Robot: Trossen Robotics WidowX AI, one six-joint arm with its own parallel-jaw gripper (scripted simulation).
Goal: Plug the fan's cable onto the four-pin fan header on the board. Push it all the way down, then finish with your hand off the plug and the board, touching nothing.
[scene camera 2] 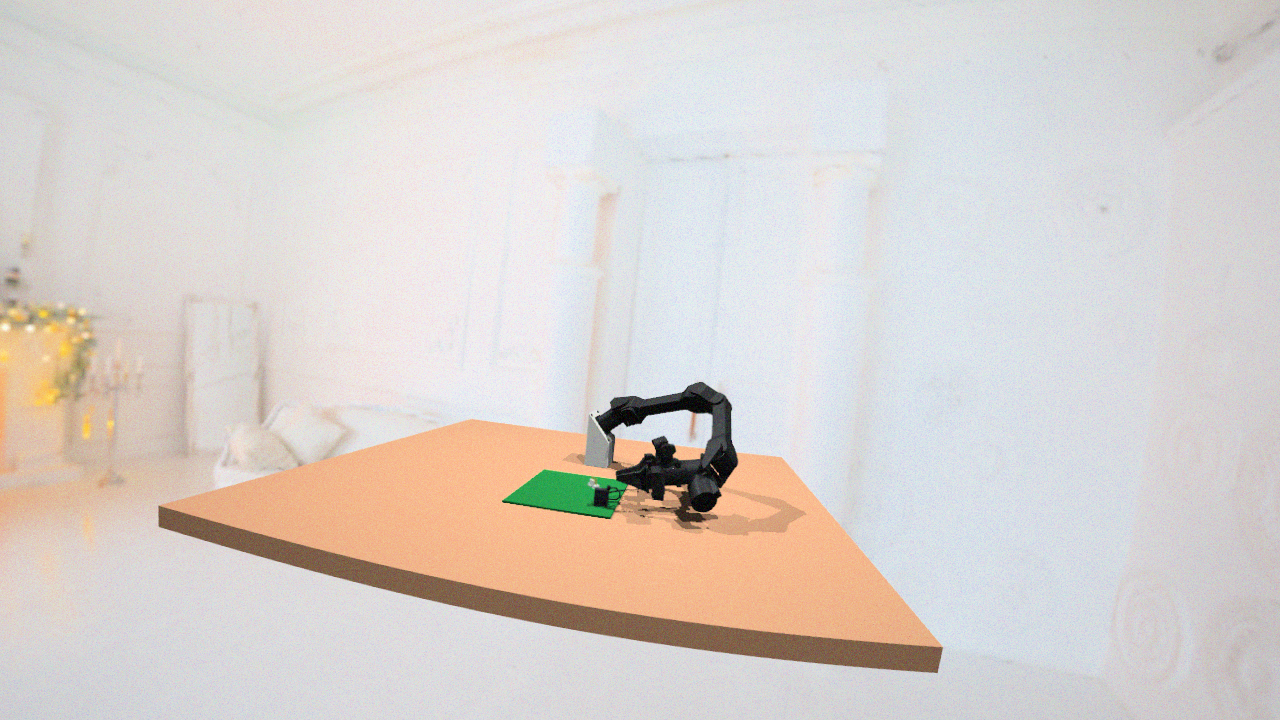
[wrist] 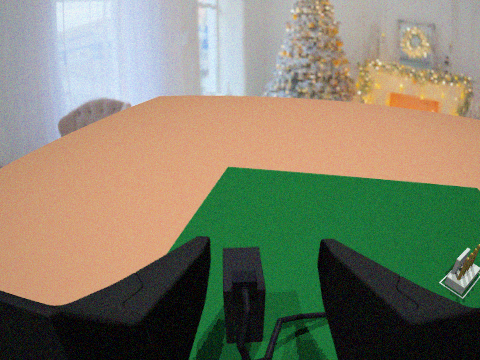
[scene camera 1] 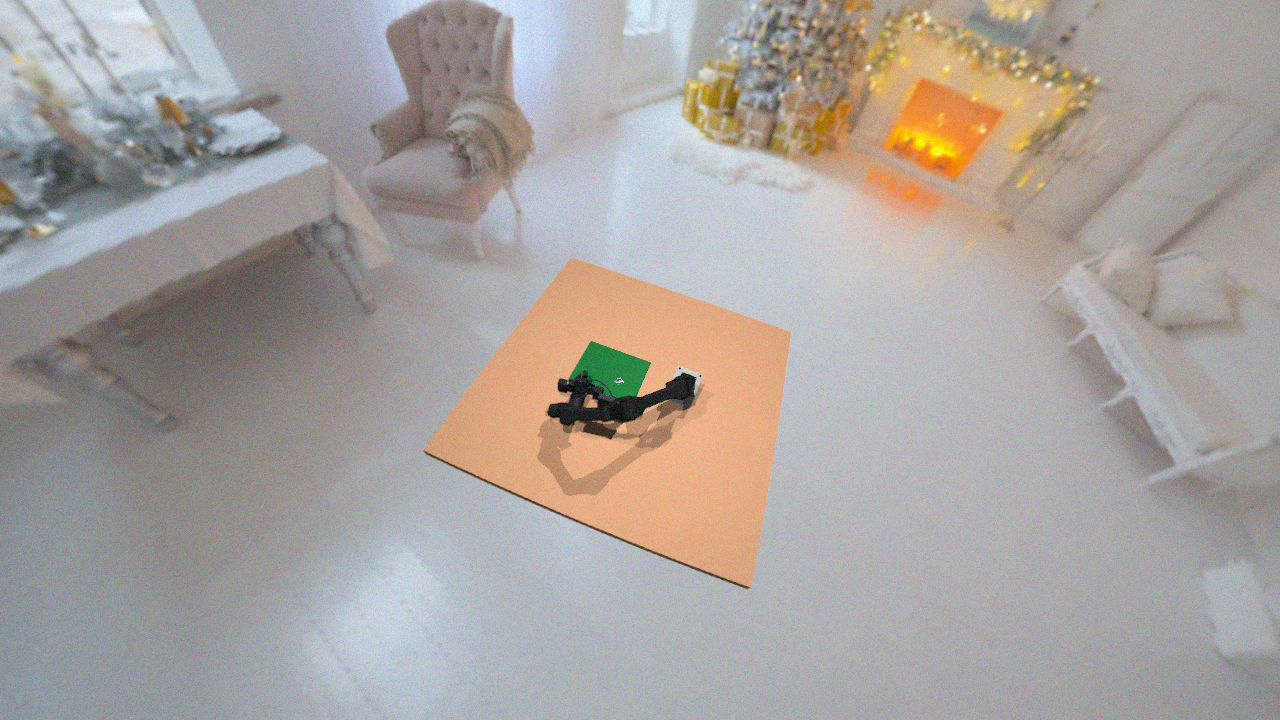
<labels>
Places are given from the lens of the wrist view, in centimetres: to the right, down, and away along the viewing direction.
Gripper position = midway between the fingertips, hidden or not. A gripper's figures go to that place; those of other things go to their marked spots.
gripper [wrist: 265, 251]: 1, 2, 10
green board [wrist: 415, 229]: 15, 4, 22
</labels>
